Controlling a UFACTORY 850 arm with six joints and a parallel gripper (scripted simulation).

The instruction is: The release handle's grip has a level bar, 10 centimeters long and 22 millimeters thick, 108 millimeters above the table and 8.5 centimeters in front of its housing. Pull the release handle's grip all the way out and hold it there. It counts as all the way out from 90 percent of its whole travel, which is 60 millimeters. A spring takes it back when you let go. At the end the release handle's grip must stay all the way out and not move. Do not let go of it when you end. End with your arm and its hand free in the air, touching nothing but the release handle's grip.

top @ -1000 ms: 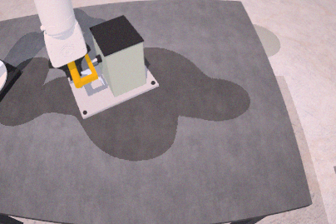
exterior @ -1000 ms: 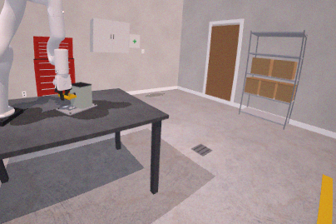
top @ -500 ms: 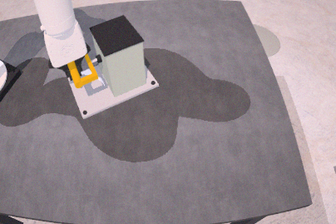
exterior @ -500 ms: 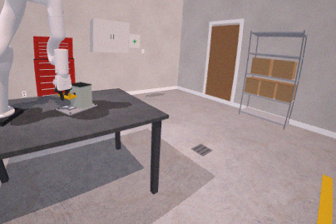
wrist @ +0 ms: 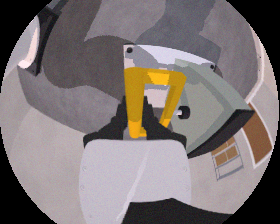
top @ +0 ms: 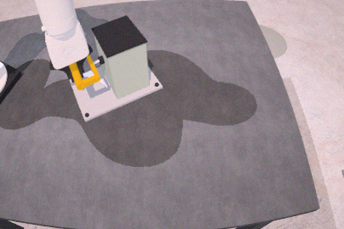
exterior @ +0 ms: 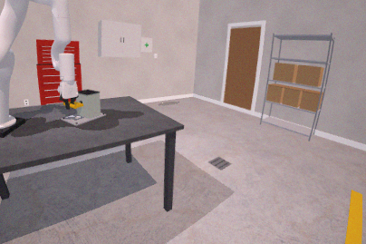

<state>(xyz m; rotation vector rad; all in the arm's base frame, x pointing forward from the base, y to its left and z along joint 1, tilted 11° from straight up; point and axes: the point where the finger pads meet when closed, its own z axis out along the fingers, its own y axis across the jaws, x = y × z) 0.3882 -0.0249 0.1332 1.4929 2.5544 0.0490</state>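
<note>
My hand is 100 mm above the baseplate, 80 mm short of it and 50 mm to the right of it.
</note>
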